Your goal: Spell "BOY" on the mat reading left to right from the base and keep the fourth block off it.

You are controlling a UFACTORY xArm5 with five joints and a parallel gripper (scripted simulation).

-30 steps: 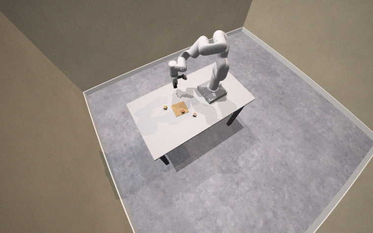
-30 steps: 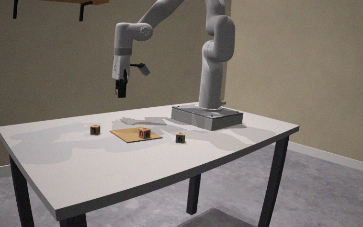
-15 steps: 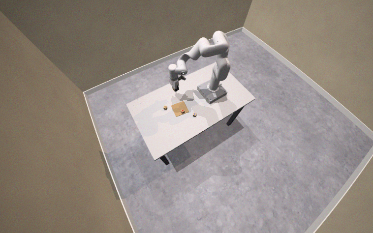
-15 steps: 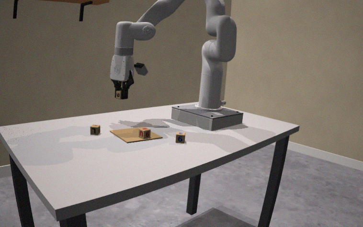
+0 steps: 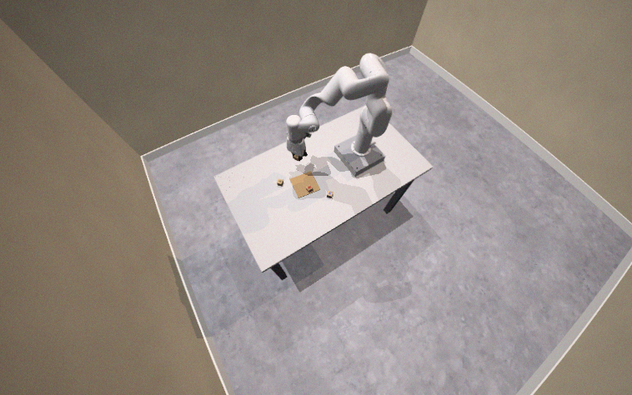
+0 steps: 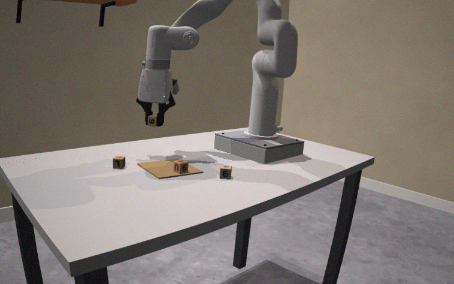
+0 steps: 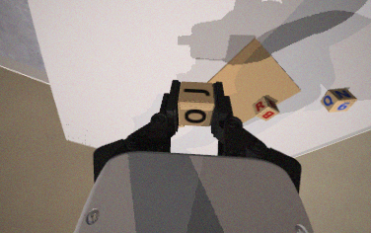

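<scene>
The tan mat lies 2 cm ahead of my hand, 12 cm to the left of it and 12 cm below it. Round my hand: wooden block 1 cm below.
</scene>
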